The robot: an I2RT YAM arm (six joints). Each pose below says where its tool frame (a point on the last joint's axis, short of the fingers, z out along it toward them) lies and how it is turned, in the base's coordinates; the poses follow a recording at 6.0 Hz.
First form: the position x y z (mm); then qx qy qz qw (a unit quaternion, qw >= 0).
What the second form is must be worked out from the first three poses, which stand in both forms.
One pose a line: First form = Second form
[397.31, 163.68, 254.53, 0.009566, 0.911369, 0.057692, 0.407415] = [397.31, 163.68, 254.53, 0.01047, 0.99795, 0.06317, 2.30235]
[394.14, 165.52, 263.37, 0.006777, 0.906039, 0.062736, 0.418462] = [394.14, 165.52, 263.37, 0.00746, 0.99758, 0.06907, 2.27809]
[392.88, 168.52, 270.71, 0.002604, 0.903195, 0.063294, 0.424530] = [392.88, 168.52, 270.71, 0.00288, 0.99755, 0.06991, 2.26471]
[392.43, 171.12, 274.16, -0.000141, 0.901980, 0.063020, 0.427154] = [392.43, 171.12, 274.16, -0.00016, 0.99757, 0.06970, 2.25891]
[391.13, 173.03, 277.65, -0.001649, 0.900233, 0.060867, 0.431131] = [391.13, 173.03, 277.65, -0.00183, 0.99772, 0.06746, 2.25010]
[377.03, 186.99, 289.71, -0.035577, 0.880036, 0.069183, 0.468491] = [377.03, 186.99, 289.71, -0.04027, 0.99612, 0.07831, 2.16643]
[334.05, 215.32, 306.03, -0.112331, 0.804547, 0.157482, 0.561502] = [334.05, 215.32, 306.03, -0.13575, 0.97229, 0.19032, 1.94919]
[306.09, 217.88, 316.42, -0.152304, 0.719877, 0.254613, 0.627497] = [306.09, 217.88, 316.42, -0.19561, 0.92456, 0.32701, 1.78492]
